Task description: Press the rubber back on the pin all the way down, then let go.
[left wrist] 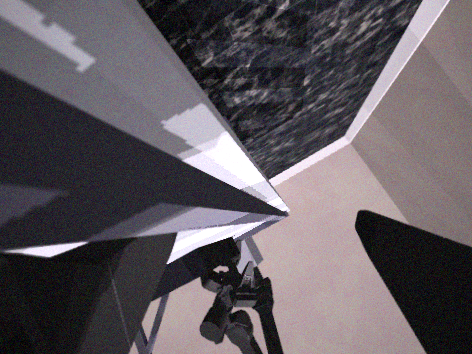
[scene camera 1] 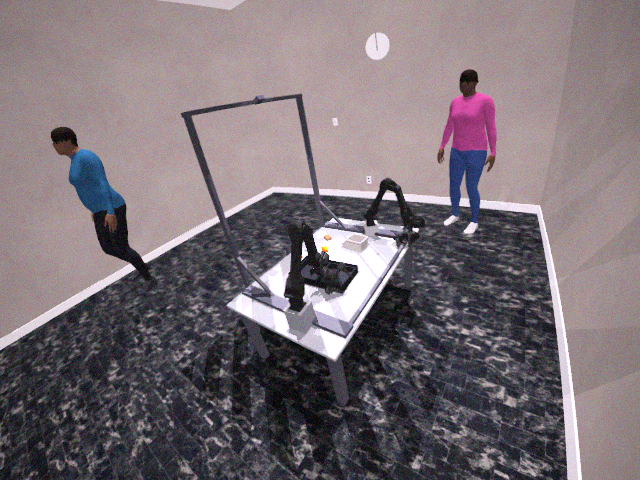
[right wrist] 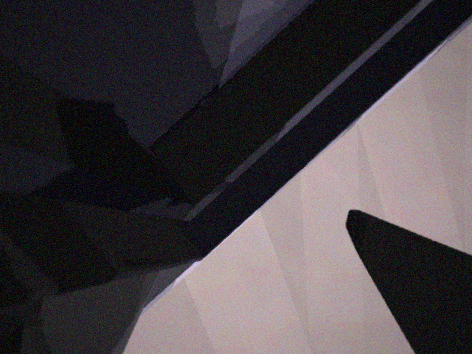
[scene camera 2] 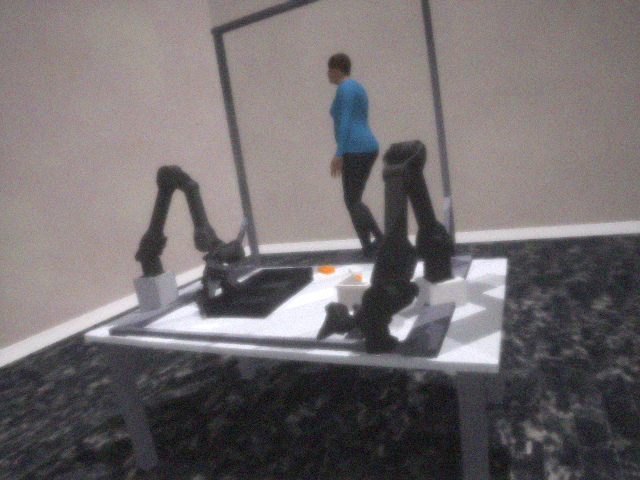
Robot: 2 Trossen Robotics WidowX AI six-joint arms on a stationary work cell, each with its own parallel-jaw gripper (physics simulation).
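Frame: origin at the left arm's base, x left, y ahead, z down, level; metres.
Seen in the pictures: left gripper, fingertip midpoint: (left wrist: pixel 267 216) (scene camera 1: pixel 403 248) (scene camera 2: pixel 330 340); right gripper, fingertip midpoint: (left wrist: pixel 244 249) (scene camera 1: pixel 348 284) (right wrist: pixel 262 213) (scene camera 2: pixel 206 306); left arm's base, origin of the base link: (scene camera 1: pixel 370 224) (scene camera 2: pixel 438 278); right arm's base, origin of the base link: (scene camera 1: pixel 297 305) (scene camera 2: pixel 153 274).
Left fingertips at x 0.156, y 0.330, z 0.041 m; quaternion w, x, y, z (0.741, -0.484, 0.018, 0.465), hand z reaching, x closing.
Offsets run from my left fingertips to a thing's top centre. "spot": to the spot under its first point. Level surfaces: height alone.
A small flat orange rubber piece (scene camera 1: pixel 327 236) (scene camera 2: pixel 326 270) lies on the white table {dz +0.031 m} (scene camera 1: pixel 375 259) (scene camera 2: pixel 480 352), apart from both grippers. A small orange and yellow upright piece {dx -0.519, dy -0.168, dz +0.016 m} (scene camera 1: pixel 324 249) stands by the far edge of the black tray {dx -0.529, dy +0.136, dz -0.020 m} (scene camera 1: pixel 339 281) (scene camera 2: pixel 270 290); I cannot tell if it is the pin. My right gripper (scene camera 1: pixel 319 261) (scene camera 2: pixel 214 286) is open, empty and low over the tray. My left gripper (scene camera 1: pixel 411 234) (scene camera 2: pixel 330 321) is open and empty, low at the table's edge. Each wrist view shows one dark finger, of the left gripper (left wrist: pixel 389 260) and of the right (right wrist: pixel 385 267), and no rubber.
A white box {spot: dx -0.300, dy -0.088, dz -0.043 m} (scene camera 1: pixel 355 242) (scene camera 2: pixel 350 290) stands between the tray and the left arm. A tall grey frame (scene camera 1: pixel 199 157) (scene camera 2: pixel 232 143) rises along one table side. A person in pink (scene camera 1: pixel 470 143) and a person in blue (scene camera 1: pixel 99 200) (scene camera 2: pixel 353 143) are beyond the table.
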